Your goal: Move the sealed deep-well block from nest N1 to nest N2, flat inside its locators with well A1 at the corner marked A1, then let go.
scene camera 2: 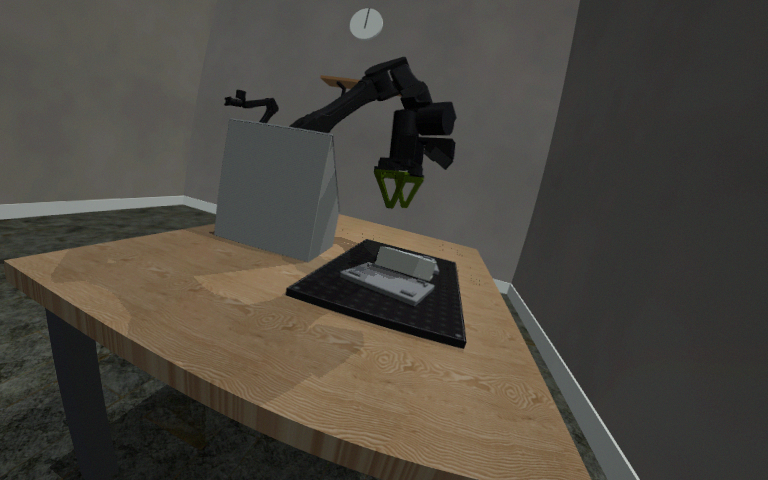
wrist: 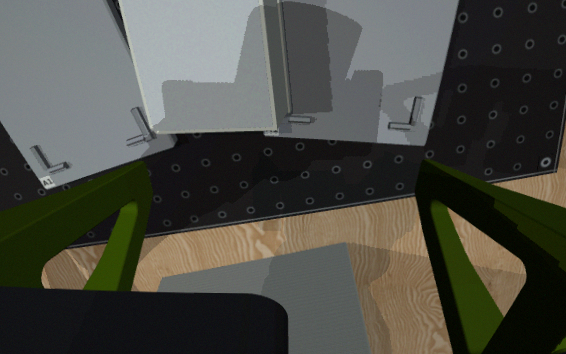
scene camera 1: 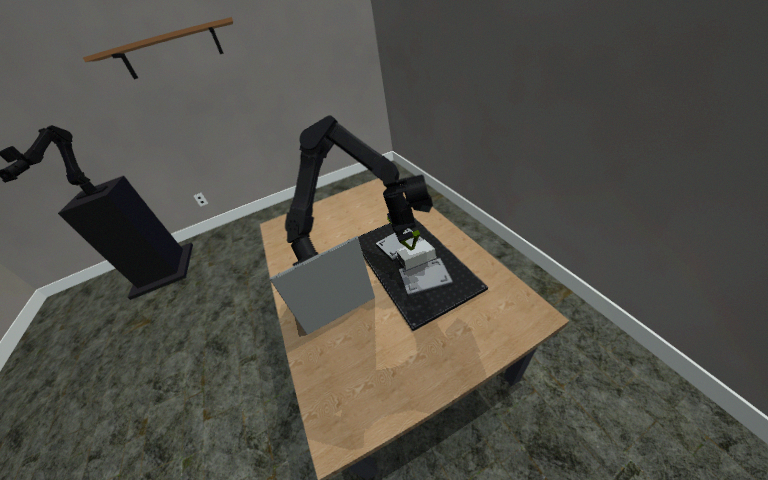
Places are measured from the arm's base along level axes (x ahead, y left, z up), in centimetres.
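Pixels of known places: gripper, fingertip midpoint: [scene camera 2: 397,208] [wrist: 283,175] [scene camera 1: 407,240]; arm's base, origin of the base link: [scene camera 2: 282,161] [scene camera 1: 310,262].
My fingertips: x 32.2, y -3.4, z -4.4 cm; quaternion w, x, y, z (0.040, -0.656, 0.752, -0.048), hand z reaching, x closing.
For each thing: its top centre in the pictures, then the offset to it from my fingertips. "spot": a spot on its surface instead. Level surfaces: height alone.
- white deep-well block, middle of its top: [wrist: 195,28] [scene camera 2: 410,251] [scene camera 1: 415,248] dx +4.4, dy +4.0, dz -9.2 cm
- A1 label, surface spot: [wrist: 46,181] spot: dx -5.2, dy +20.1, dz -13.9 cm
- black perforated board, middle of its top: [wrist: 206,44] [scene camera 2: 398,271] [scene camera 1: 411,259] dx +2.8, dy +4.9, dz -15.0 cm
- wooden table, its level: dz -16.3 cm
The white deep-well block [scene camera 1: 419,258] [scene camera 2: 404,262] [wrist: 200,50] lies between two grey nest plates. In the wrist view it overlaps the inner edges of both, outside the corner locators of the right plate. One nest plate [scene camera 1: 425,279] [scene camera 2: 385,282] [wrist: 350,100] is nearer the scene cameras. The other nest plate [scene camera 1: 385,245] [wrist: 65,75] is turned at an angle and bears an A1 label [wrist: 46,181]. Which is N1 or N2 cannot be read, and no A1 mark shows on the block. My gripper [scene camera 1: 408,245] [scene camera 2: 397,206] [wrist: 283,175] is open and empty above the block.
A black perforated board [scene camera 1: 427,314] [scene camera 2: 322,291] [wrist: 325,162] bears both plates on the wooden table [scene camera 1: 362,362] [scene camera 2: 226,316] [wrist: 230,230]. A tall grey wedge-shaped box [scene camera 1: 328,288] [scene camera 2: 271,186] [wrist: 315,280] stands beside the board, near the arm's base. A second arm stands on a separate pedestal [scene camera 1: 118,232].
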